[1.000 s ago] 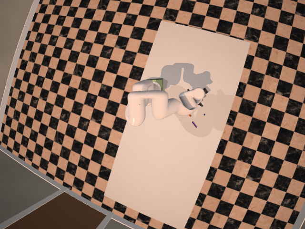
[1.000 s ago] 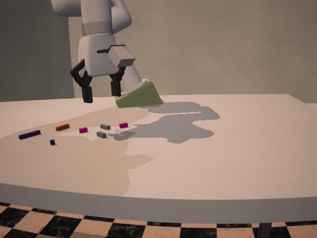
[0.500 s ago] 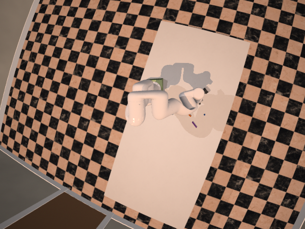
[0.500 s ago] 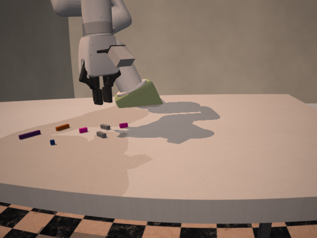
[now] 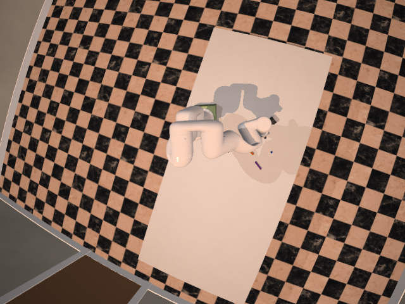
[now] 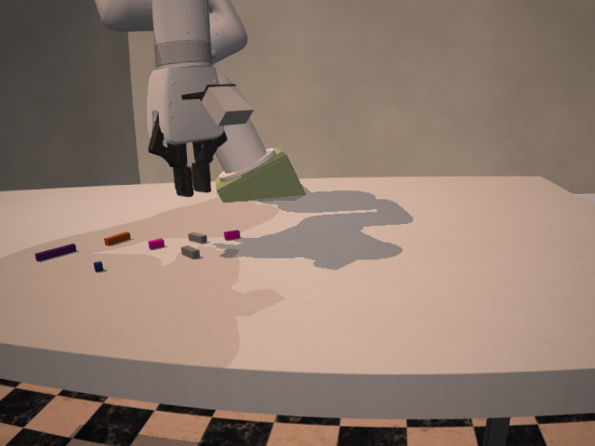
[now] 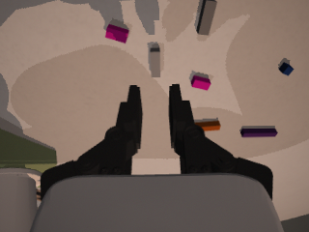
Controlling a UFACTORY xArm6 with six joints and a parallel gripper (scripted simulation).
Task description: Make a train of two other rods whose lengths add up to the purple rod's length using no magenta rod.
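The orange rod is 1 cm behind my hand, 13 cm to the right of it and 8 cm below it. Also, from my hand: purple rod (6 cm ahead, 20 cm to the right, 8 cm below); then small blue rod (12 cm ahead, 10 cm to the right, 8 cm below).
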